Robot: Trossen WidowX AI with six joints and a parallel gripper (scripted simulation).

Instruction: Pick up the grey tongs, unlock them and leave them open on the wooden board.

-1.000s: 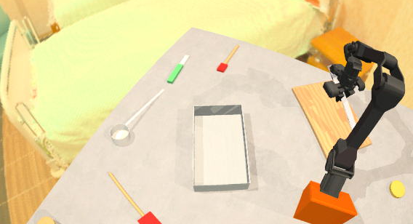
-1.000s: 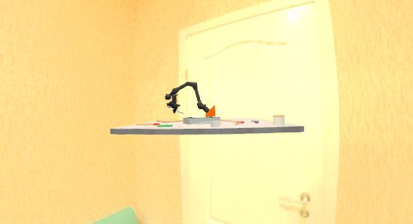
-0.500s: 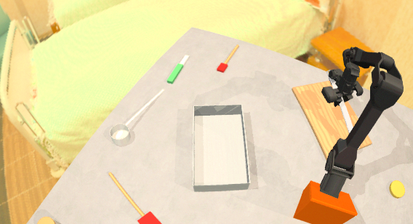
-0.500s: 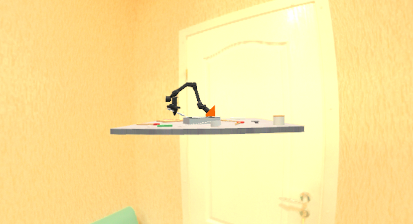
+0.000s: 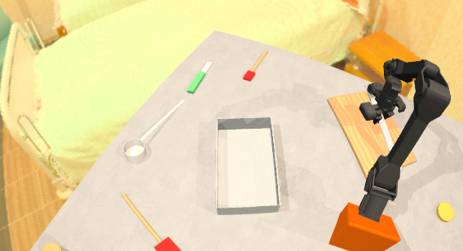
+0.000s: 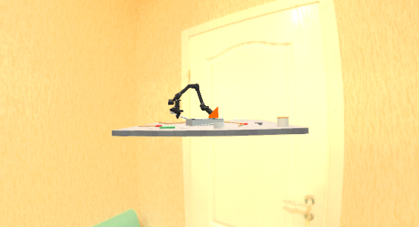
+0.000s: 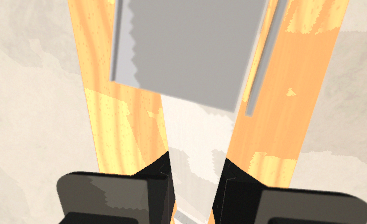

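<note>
Now: gripper tip 4 cm above the wooden board. From my gripper tip the other things lie so: roasting tin: 36 cm to the left, 32 cm ahead, 2 cm below.
</note>
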